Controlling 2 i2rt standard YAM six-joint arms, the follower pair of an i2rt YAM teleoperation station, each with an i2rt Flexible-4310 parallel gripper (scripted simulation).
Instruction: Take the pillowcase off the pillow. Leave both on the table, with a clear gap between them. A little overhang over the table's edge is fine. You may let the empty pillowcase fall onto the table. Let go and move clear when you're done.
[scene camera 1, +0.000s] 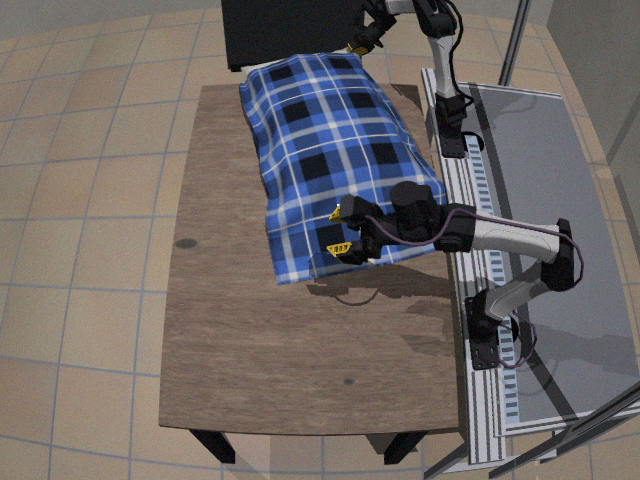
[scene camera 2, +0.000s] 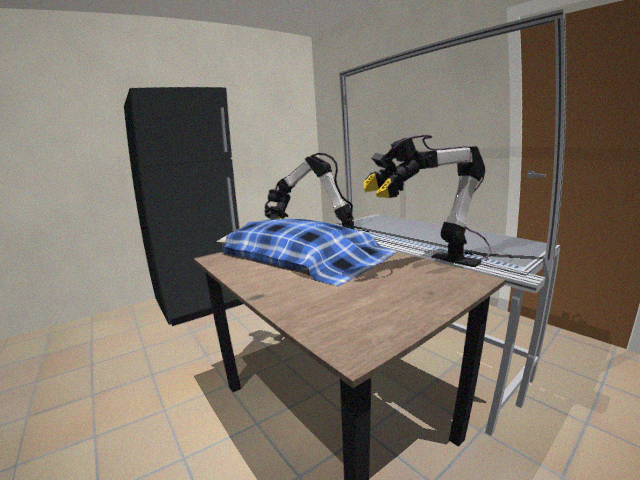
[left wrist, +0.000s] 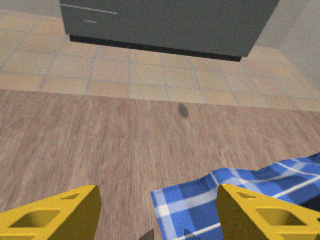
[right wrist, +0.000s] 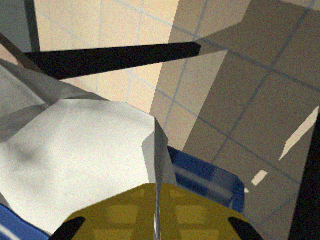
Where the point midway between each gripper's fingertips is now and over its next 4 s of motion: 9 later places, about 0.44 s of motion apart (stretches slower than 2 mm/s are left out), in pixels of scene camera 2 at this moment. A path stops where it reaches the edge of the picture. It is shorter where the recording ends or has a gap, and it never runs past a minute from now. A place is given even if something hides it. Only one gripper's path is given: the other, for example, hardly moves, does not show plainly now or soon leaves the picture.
The left gripper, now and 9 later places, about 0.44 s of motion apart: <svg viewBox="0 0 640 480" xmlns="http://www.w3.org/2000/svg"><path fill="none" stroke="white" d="M370 192L365 206L368 217L371 235L373 246L374 252L373 257L373 260L373 260L373 260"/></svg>
